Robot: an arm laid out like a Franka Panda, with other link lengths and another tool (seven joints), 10 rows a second.
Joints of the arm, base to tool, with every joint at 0 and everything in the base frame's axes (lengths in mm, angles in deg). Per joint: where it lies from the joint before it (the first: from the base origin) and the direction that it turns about. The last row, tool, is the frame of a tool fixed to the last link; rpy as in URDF.
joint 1: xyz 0 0 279.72 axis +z
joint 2: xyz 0 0 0 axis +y
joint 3: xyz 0 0 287.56 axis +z
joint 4: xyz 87.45 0 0 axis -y
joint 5: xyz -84.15 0 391.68 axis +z
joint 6: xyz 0 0 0 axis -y
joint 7: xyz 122.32 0 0 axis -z
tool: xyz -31 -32 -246.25 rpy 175 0 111.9
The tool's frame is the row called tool.
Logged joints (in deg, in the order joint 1, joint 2, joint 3, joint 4, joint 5, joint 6, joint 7), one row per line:
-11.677 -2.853 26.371 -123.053 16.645 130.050 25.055
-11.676 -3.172 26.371 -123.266 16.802 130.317 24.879
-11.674 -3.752 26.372 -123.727 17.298 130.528 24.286
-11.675 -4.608 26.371 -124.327 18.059 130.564 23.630
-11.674 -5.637 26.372 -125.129 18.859 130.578 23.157
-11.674 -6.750 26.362 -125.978 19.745 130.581 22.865
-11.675 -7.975 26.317 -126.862 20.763 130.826 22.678
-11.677 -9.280 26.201 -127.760 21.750 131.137 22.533
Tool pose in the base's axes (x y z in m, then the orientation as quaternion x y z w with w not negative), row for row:
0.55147 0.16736 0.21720 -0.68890 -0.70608 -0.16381 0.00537
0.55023 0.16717 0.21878 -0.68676 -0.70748 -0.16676 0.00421
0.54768 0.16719 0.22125 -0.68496 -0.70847 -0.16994 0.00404
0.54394 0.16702 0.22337 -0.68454 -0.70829 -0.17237 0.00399
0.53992 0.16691 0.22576 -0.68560 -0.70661 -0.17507 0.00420
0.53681 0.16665 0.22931 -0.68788 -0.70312 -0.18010 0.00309
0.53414 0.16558 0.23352 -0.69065 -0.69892 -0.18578 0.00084
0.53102 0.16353 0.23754 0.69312 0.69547 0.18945 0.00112
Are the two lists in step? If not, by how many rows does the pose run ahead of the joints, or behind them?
The pose runs 1 row ahead of the joints: the pose in row i belongs to the joints in row i + 1.
